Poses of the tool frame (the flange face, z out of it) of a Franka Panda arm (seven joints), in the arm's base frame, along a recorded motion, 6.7 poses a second.
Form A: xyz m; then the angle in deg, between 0 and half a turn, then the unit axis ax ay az.
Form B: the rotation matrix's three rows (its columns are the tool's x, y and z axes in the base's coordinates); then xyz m. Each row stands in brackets. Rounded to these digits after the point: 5 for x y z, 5 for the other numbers.
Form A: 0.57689, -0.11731, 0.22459, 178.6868, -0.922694, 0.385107, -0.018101
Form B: [[0.70277, -0.71016, 0.04222], [-0.71099, -0.70316, 0.00721], [0.02457, -0.03509, -0.99908]], [0.57689, -0.11731, 0.22459]
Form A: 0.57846, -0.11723, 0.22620, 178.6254, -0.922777, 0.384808, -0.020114
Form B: [[0.70308, -0.70960, 0.04635], [-0.71056, -0.70360, 0.00666], [0.02789, -0.03761, -0.99890]], [0.57846, -0.11723, 0.22620]
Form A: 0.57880, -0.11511, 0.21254, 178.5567, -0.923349, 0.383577, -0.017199
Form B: [[0.70519, -0.70780, 0.04142], [-0.70867, -0.70547, 0.01006], [0.02209, -0.03645, -0.99909]], [0.57880, -0.11511, 0.21254]
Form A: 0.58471, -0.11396, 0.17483, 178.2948, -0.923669, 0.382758, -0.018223
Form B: [[0.70639, -0.70638, 0.04505], [-0.70747, -0.70661, 0.01354], [0.02227, -0.04143, -0.99889]], [0.58471, -0.11396, 0.17483]
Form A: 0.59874, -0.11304, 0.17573, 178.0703, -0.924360, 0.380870, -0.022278
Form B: [[0.70897, -0.70317, 0.05400], [-0.70467, -0.70939, 0.01416], [0.02835, -0.04809, -0.99844]], [0.59874, -0.11304, 0.17573]
